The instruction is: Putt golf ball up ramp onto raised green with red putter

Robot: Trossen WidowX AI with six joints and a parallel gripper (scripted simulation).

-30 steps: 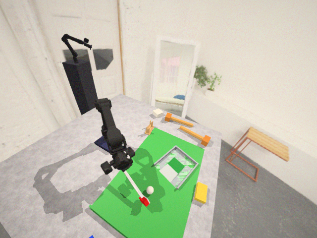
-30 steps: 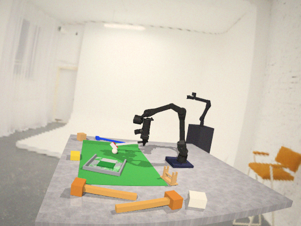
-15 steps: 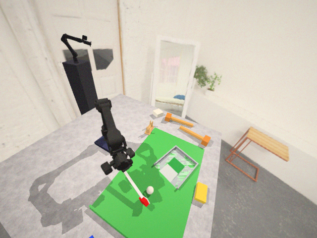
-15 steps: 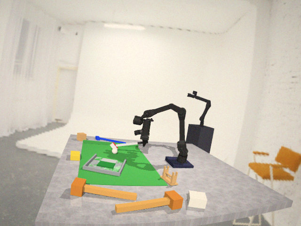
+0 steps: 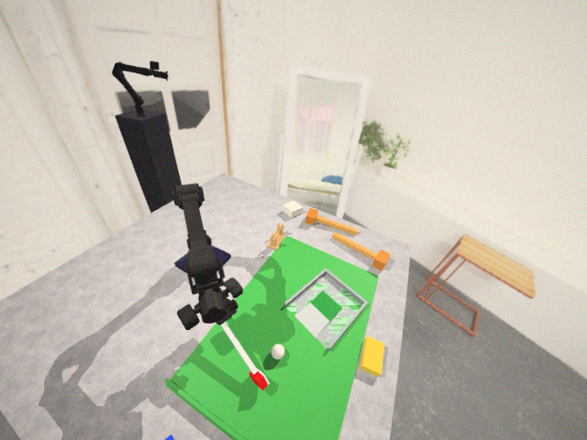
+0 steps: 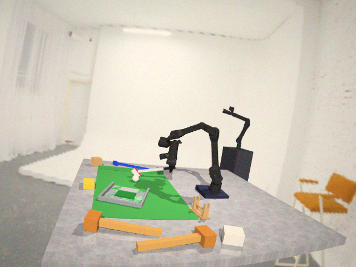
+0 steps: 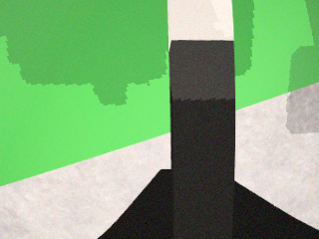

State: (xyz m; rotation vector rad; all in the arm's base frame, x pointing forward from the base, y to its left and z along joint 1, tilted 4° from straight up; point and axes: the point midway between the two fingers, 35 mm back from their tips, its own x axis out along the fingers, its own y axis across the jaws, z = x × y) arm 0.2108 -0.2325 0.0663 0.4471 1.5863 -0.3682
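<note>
My gripper tip is now 11 cm short of the red putter, 6 cm to the left of it and 1 cm above it. Also, from my gripper tip: blue putter (16 cm ahead, 37 cm to the right, 6 cm below); then white golf ball (23 cm ahead, 2 cm to the right, 5 cm below); then green mat (26 cm ahead, 11 cm to the left, 7 cm below).
</note>
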